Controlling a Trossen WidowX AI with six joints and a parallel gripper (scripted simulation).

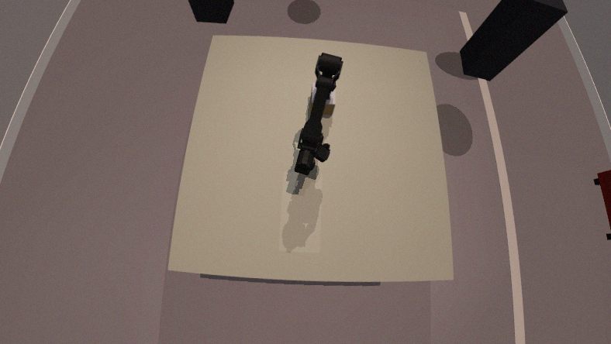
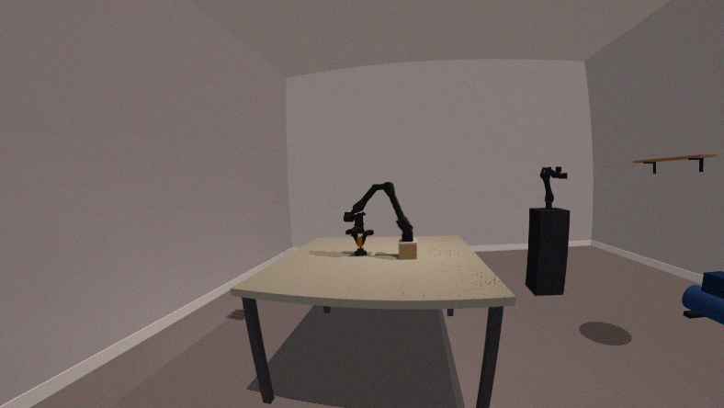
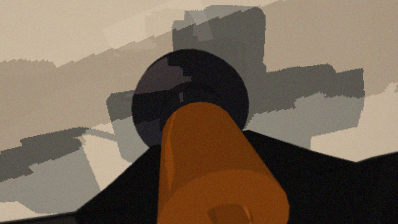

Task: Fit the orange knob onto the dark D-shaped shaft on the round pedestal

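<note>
Right now my gripper tip is 2 cm below the orange knob. Also, from my gripper tip: round pedestal: 4 cm below.
</note>
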